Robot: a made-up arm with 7 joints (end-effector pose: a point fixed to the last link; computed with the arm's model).
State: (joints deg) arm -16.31 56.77 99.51 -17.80 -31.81 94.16 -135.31
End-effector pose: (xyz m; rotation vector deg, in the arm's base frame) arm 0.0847 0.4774 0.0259 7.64 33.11 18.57
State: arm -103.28 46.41 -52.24 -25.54 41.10 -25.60 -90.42
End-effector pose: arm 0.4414 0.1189 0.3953 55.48 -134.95 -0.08
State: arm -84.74 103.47 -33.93 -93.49 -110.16 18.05 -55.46
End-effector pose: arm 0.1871 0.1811 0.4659 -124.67 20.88 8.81
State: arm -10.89 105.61 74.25 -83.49 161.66 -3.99 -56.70
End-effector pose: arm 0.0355 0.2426 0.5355 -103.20 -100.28 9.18
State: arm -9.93 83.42 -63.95 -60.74 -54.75 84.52 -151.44
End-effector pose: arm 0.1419 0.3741 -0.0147 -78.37 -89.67 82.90
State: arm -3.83 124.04 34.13 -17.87 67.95 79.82 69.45
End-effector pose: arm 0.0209 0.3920 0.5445 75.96 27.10 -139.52
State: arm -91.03 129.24 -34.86 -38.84 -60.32 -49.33 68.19
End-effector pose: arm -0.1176 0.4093 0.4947 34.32 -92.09 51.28
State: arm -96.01 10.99 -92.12 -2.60 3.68 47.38 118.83
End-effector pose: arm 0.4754 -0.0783 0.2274 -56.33 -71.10 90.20
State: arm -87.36 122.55 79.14 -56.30 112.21 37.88 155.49
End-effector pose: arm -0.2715 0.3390 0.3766 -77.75 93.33 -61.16
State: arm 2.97 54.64 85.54 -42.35 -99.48 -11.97 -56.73
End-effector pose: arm -0.0215 0.4518 0.1085 118.63 -5.10 8.10
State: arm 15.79 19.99 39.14 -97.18 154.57 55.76 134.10
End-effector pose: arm 0.1084 0.2603 -0.0048 44.98 -118.33 3.64
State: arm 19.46 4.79 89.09 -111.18 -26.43 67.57 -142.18
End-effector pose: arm -0.0754 0.2661 0.0817 79.40 55.38 20.32
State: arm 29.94 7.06 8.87 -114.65 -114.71 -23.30 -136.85
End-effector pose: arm 0.1000 0.1044 -0.0228 -107.53 31.03 111.50
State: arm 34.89 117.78 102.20 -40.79 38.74 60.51 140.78
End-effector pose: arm 0.0869 0.3411 0.5613 127.09 17.04 -62.89
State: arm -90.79 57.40 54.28 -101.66 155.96 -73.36 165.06
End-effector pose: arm 0.0345 0.2216 0.4608 -53.44 -99.40 119.68
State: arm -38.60 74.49 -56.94 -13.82 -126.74 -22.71 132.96
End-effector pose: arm 0.2290 0.4324 0.1467 71.00 -17.51 55.89
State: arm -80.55 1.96 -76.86 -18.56 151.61 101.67 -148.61
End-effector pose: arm 0.4707 -0.1709 0.0784 -44.28 -8.81 -91.54
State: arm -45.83 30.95 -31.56 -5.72 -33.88 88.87 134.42
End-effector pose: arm 0.3610 0.1914 -0.0746 -3.26 97.38 -144.90
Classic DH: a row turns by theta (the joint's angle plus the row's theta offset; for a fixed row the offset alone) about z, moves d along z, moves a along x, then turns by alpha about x. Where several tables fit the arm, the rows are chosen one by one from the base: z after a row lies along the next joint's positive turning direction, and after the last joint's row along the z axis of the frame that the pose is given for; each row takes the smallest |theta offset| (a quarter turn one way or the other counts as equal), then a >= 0, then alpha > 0; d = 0 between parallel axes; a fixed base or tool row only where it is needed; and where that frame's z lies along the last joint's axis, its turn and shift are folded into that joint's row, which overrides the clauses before.
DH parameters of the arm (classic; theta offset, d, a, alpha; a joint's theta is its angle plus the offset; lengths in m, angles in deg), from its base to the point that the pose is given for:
base (fixed): 0 0.2181 0.006 -70
joint 1: -90 0.011 0.0097 -90
joint 2: 70 -0.014 0.004 90
joint 3: 90 -0.26 0.019 -90
joint 4: 0 -0.001 -0.031 90
joint 5: 0 -0.254 -0.012 -90
joint 6: 0 0.008 -0.004 90
joint 7: -73.95 0.0307 -0.0095 -30.47
tool (fixed): 151.59 -0.0008 0 0

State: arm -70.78 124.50 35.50 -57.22 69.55 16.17 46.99
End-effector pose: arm -0.1398 0.3035 0.5392 -127.11 -100.96 12.43
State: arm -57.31 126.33 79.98 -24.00 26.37 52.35 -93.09
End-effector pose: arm -0.1995 0.3857 0.4835 29.99 -98.03 95.16
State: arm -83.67 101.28 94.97 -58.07 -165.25 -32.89 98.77
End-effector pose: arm -0.1646 0.3995 0.3423 10.33 126.38 -120.20
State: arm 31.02 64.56 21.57 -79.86 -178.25 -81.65 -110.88
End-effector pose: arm 0.1327 0.3422 0.0886 39.52 -41.96 157.23
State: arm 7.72 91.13 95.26 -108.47 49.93 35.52 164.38
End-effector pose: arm -0.0077 0.2158 0.4771 -162.47 27.17 13.02
